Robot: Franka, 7 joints.
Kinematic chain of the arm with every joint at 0, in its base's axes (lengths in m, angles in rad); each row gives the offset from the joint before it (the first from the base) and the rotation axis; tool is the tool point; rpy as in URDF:
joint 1: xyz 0 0 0.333 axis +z
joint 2: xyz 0 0 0 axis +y
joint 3: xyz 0 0 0.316 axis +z
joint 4: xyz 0.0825 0 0 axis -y
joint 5: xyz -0.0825 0 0.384 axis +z
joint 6: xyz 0 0 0 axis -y
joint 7: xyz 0.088 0 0 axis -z
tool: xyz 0 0 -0.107 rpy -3.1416 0 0
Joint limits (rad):
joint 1: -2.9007..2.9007
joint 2: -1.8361..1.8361
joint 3: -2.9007..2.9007
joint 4: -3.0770..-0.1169
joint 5: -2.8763..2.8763
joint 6: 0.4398..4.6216
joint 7: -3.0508..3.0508
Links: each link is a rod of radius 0.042 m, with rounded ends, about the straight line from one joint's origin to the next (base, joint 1, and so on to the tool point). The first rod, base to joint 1, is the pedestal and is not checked.
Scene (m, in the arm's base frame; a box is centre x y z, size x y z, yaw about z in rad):
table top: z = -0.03
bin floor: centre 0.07 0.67 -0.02 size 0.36 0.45 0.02 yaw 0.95
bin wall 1: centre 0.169 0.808 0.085 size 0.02 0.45 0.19 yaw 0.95
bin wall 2: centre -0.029 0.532 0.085 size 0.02 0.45 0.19 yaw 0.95
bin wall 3: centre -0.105 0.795 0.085 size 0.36 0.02 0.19 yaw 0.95
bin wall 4: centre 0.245 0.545 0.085 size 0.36 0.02 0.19 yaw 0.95
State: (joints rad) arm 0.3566 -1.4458 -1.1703 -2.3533 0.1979 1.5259 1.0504
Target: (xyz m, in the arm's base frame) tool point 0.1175 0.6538 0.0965
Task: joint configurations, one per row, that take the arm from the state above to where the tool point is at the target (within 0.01 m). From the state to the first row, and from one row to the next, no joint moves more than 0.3 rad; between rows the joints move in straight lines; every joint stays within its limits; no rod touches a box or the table.
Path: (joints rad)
1: 0.0659 -1.3346 -1.3826 -2.2414 0.1645 1.5423 1.0504
2: -0.2247 -1.2234 -1.5949 -2.1295 0.1312 1.5588 1.0504
3: -0.5154 -1.1122 -1.8072 -2.0175 0.0978 1.5752 1.0504
4: -0.8060 -1.0010 -2.0195 -1.9056 0.0645 1.5917 1.0504
5: -1.0967 -0.8898 -2.2318 -1.7937 0.0311 1.6081 1.0504
6: -1.3873 -0.7786 -2.4441 -1.6818 -0.0022 1.6246 1.0504
7: -1.6780 -0.6673 -2.6564 -1.5698 -0.0356 1.6410 1.0504
8: -1.9686 -0.5561 -2.8687 -1.4579 -0.0689 1.6575 1.0504
9: -1.9571 -0.7732 -2.8847 -1.4174 -0.0732 1.7498 1.0504
10: -1.9456 -0.9903 -2.9007 -1.3769 -0.0774 1.8421 1.0504

